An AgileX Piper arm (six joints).
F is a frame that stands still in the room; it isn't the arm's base.
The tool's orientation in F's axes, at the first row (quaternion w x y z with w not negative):
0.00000, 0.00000, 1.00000, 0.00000
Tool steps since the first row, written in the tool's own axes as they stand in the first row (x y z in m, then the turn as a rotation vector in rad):
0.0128, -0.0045, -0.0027, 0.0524, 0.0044, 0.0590
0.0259, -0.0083, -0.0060, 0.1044, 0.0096, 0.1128
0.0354, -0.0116, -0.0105, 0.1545, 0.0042, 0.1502
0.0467, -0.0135, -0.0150, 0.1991, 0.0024, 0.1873
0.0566, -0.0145, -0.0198, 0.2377, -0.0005, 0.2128
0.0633, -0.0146, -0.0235, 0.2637, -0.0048, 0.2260
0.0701, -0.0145, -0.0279, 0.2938, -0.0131, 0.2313
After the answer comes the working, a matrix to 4 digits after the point.
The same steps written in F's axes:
-0.0128, -0.0045, 0.0027, -0.0524, 0.0044, -0.0590
-0.0259, -0.0083, 0.0060, -0.1044, 0.0096, -0.1128
-0.0354, -0.0116, 0.0105, -0.1545, 0.0042, -0.1502
-0.0467, -0.0135, 0.0150, -0.1991, 0.0024, -0.1873
-0.0566, -0.0145, 0.0198, -0.2377, -0.0005, -0.2128
-0.0633, -0.0146, 0.0235, -0.2637, -0.0048, -0.2260
-0.0701, -0.0145, 0.0279, -0.2938, -0.0131, -0.2313

The tool's axes in the first row as the columns of a matrix, in F's axes (rounded; the answer above uses it unrounded):
-1.0000, 0.0000, 0.0000
0.0000, 1.0000, 0.0000
0.0000, 0.0000, -1.0000

